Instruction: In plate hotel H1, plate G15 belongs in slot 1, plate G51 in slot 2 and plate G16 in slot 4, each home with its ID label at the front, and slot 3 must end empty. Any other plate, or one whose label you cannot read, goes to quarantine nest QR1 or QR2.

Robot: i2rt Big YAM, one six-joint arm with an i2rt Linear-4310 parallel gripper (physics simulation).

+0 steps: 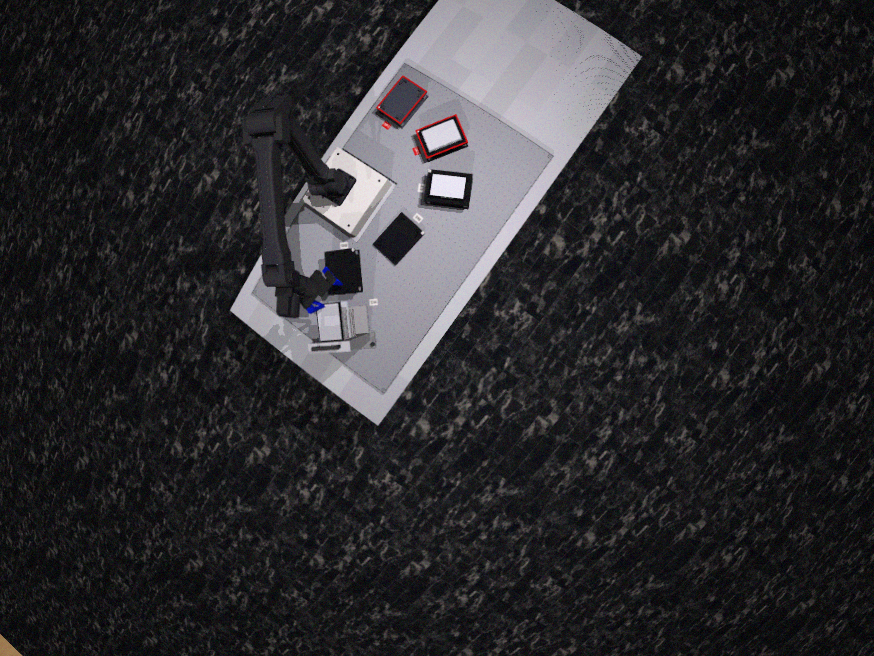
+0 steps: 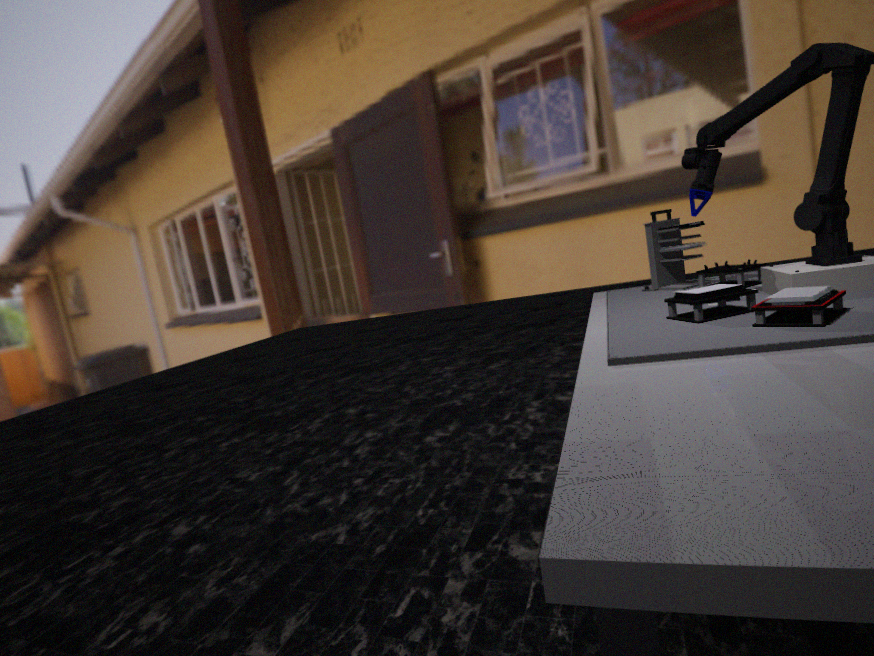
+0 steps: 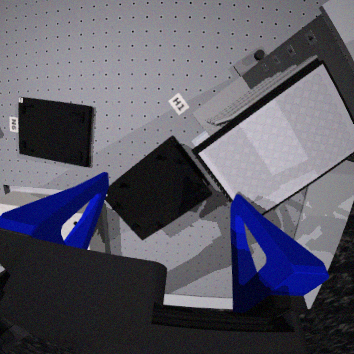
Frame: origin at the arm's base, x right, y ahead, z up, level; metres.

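Seen in the pictures: gripper, fingertip midpoint: (image 1: 332, 294) (image 2: 694, 215) (image 3: 171, 189); arm's base at its link origin: (image 1: 339, 187) (image 2: 832, 262).
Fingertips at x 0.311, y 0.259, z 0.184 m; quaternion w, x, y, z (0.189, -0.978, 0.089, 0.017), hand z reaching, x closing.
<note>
Pixels of each thing's middle, then the offset from my fingertips to it. "pt": a spot on its surface instead.
- Plate hotel H1 at the middle of its body: (image 3: 284, 117) (image 1: 338, 331) (image 2: 673, 248) dx +0.122, dy +0.054, dz -0.103 m
- pale-topped plate with dark edges, body centre: (image 3: 281, 146) (image 1: 329, 322) (image 2: 680, 226) dx +0.090, dy +0.029, dz -0.031 m
- paler plate edge at a spot on its surface: (image 2: 688, 246) pt dx +0.019, dy +0.024, dz -0.101 m
- red-edged nest at the middle of its body: (image 1: 402, 101) dx -0.723, dy -0.256, dz -0.222 m
Plate hotel H1 (image 1: 328, 346) (image 2: 653, 257) (image 3: 297, 50) stands at the table's far end. A pale-topped plate with dark edges (image 1: 328, 321) (image 3: 275, 135) lies in its top level. A paler plate edge (image 2: 688, 246) shows lower in the hotel. A white plate (image 1: 447, 187) (image 2: 711, 288) sits on a black nest. Another white plate (image 1: 441, 134) (image 2: 802, 293) sits on a red-edged nest. The other red-edged nest (image 1: 402, 100) holds no visible plate. No ID label is readable. My gripper (image 1: 326, 292) (image 2: 696, 213) (image 3: 171, 189) is open and empty, above and beside the hotel.
A black nest (image 1: 343, 271) (image 3: 159, 187) without a visible plate stands beside the hotel, below my fingers. Another black nest (image 1: 398, 238) (image 3: 56, 132) stands farther along. The arm's white base (image 1: 367, 180) (image 2: 783, 277) is at the table's side.
</note>
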